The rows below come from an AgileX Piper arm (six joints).
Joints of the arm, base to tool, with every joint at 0 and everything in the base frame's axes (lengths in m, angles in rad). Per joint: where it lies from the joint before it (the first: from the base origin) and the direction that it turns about. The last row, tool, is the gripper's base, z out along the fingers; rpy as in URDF.
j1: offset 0 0 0.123 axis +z
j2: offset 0 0 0 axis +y
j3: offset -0.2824 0 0.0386 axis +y
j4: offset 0.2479 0 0.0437 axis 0.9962 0 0.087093
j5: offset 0 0 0 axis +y
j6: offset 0.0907 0 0.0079 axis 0.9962 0 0.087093
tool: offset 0 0 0 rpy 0 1.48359 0
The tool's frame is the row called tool.
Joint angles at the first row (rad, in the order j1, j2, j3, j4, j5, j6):
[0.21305, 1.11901, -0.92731, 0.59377, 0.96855, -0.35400]
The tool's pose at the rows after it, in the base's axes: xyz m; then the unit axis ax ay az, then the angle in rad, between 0 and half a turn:
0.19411, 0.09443, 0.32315, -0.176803, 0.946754, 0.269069, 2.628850
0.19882, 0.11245, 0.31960, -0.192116, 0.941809, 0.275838, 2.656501
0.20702, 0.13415, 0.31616, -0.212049, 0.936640, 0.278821, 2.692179
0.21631, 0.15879, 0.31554, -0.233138, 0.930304, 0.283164, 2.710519
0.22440, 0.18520, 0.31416, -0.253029, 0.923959, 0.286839, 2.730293
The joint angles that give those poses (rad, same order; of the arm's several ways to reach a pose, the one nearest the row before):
[0.26336, 1.12841, -0.93574, 0.58200, 0.94740, -0.32585]
[0.34162, 1.17520, -0.95554, 0.57486, 0.91838, -0.29375]
[0.42040, 1.24563, -0.99873, 0.56190, 0.89910, -0.26465]
[0.49612, 1.32254, -1.06097, 0.55171, 0.87633, -0.24030]
[0.56769, 1.40265, -1.13023, 0.54022, 0.85989, -0.21407]

